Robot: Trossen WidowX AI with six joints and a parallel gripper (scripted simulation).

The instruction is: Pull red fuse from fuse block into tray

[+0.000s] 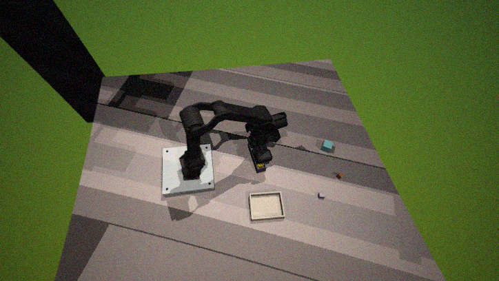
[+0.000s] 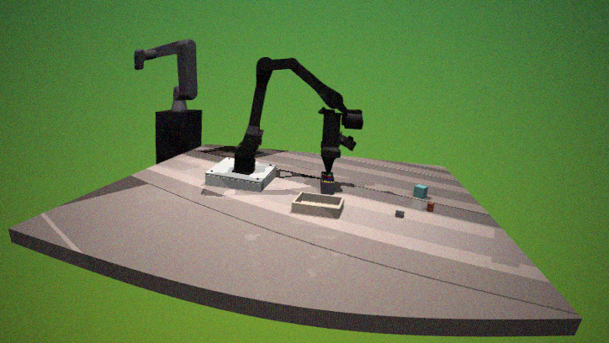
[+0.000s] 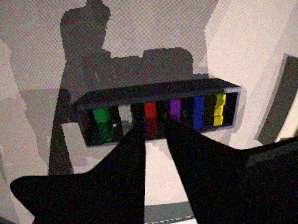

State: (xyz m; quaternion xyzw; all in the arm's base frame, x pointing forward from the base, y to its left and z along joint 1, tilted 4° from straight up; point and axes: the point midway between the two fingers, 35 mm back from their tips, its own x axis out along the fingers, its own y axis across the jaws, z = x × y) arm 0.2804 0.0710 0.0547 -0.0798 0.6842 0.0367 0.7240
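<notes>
Now: gripper tip 3 cm above the red fuse. Also, from my gripper tip: beige tray: 1 cm ahead, 23 cm to the right, 5 cm below; yellow fuse: 1 cm ahead, 6 cm to the right, 3 cm below; purple fuse: 2 cm to the right, 3 cm below.
</notes>
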